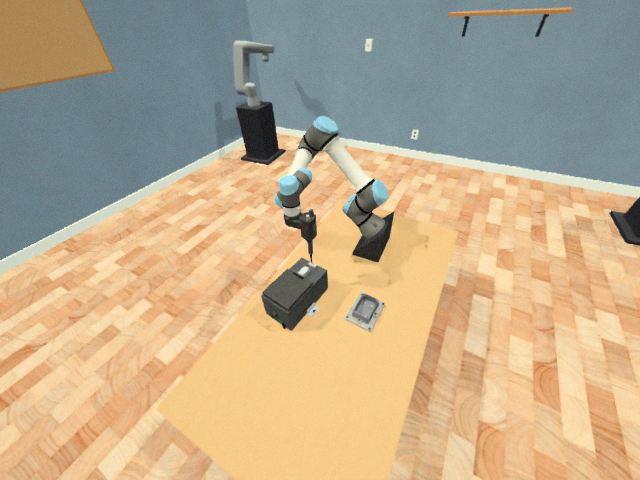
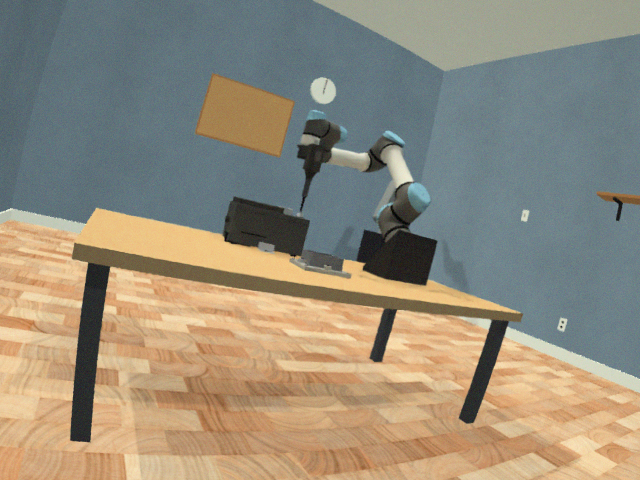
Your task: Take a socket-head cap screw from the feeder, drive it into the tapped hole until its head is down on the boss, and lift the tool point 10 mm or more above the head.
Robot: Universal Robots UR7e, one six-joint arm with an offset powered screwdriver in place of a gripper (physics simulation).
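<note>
The screw feeder, a dark box, stands on the table. My gripper, the powered screwdriver, points down with its thin bit at the feeder's top, at the end near the robot base, by a small light pick-up block. The tip looks to be at or just above that block; contact cannot be told. No screw can be made out at the tip. The grey workpiece with raised walls on a flat plate lies beside the feeder, apart from it. Its tapped hole and boss are too small to tell.
The arm's black base mount stands on the table behind the workpiece. A small light tab sticks out of the feeder's side facing the workpiece. A grey robot on a black pedestal stands near the wall.
</note>
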